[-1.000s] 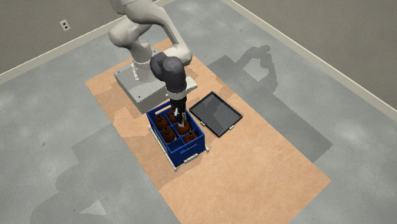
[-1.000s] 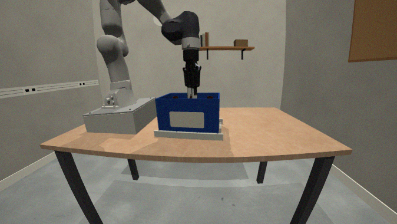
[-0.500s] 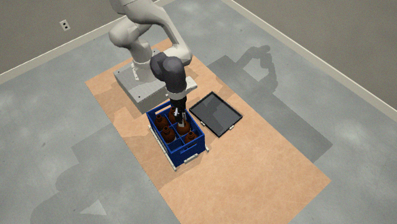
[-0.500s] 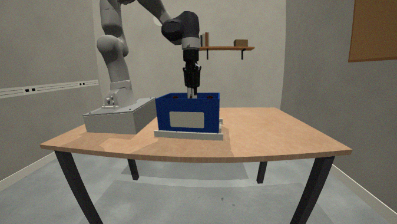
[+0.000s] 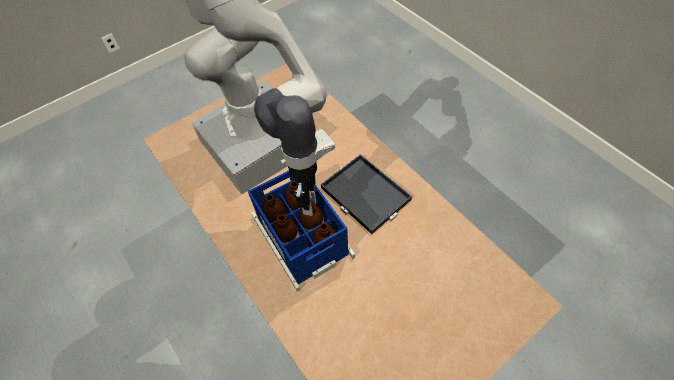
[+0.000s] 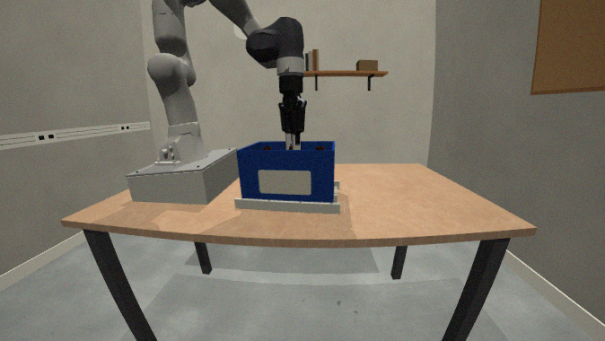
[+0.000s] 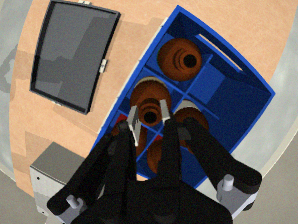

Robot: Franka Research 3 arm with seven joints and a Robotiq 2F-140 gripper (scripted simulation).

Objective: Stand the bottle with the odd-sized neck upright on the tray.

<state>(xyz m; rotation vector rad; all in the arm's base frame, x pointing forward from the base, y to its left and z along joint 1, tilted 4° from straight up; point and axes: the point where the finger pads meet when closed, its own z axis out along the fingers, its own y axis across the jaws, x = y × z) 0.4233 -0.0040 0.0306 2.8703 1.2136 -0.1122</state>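
The blue crate is 40 mm to the right of my hand and 90 mm below it. From my hand the other things lie so: bottle 90 mm behind, 90 mm to the right, 90 mm below; dark grey tray 30 mm behind, 220 mm to the left, 160 mm below.
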